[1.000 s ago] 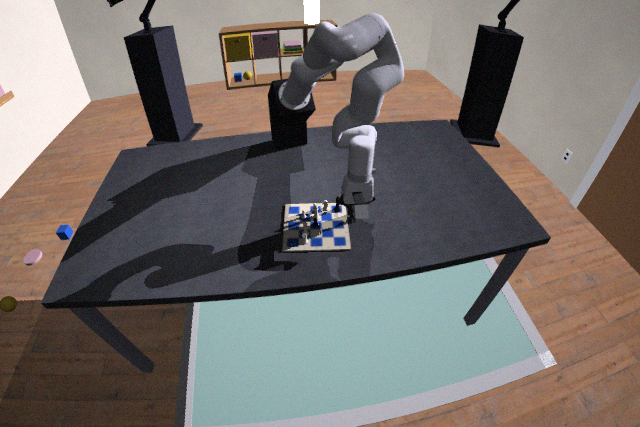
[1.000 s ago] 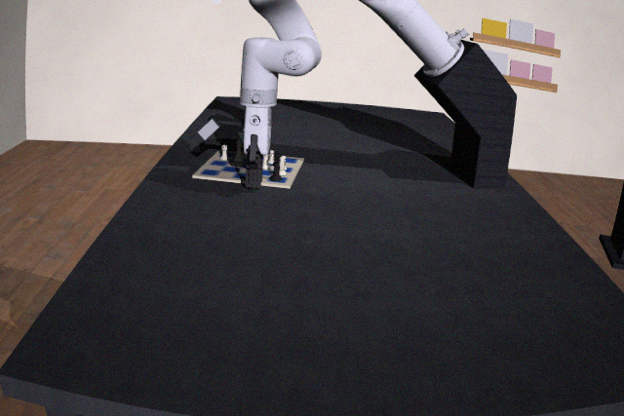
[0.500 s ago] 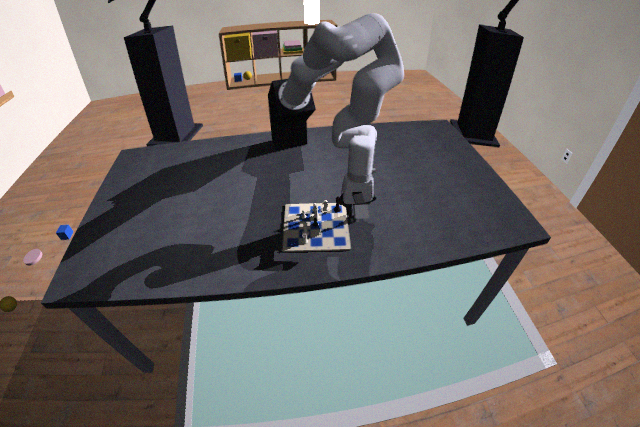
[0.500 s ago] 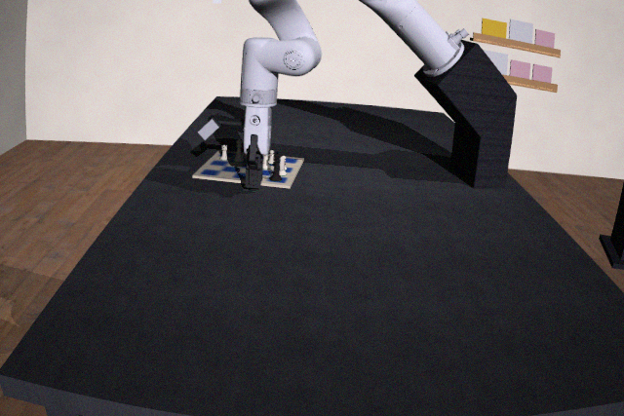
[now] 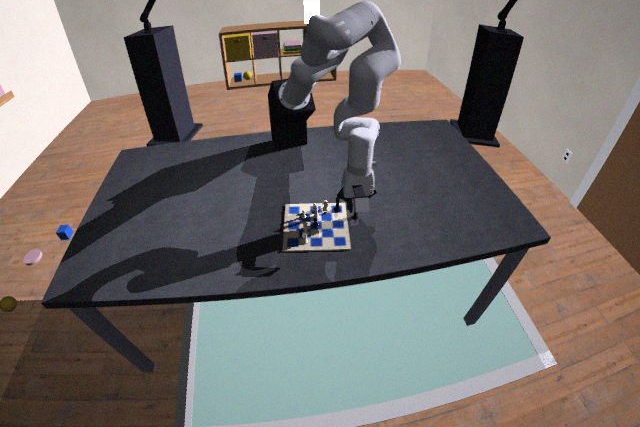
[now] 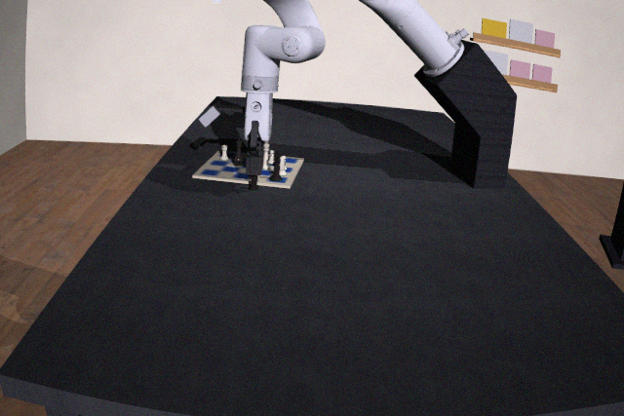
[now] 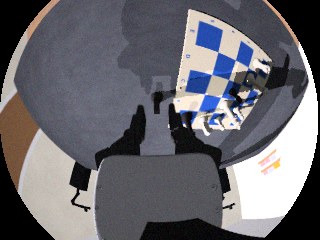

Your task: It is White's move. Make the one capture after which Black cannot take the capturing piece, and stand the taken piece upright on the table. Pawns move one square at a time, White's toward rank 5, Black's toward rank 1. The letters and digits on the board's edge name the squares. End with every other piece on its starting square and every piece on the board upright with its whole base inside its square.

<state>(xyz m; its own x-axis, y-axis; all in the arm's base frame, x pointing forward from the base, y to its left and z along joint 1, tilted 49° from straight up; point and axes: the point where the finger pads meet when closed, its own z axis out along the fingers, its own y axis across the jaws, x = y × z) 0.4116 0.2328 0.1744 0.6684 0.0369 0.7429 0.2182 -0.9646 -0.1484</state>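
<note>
Right now the blue-and-cream chessboard is 13 cm to the right of my hand, 6 cm below it and 6 cm ahead of it. Also, from my hand: white piece: 13 cm to the right, 3 cm ahead, 2 cm below.
</note>
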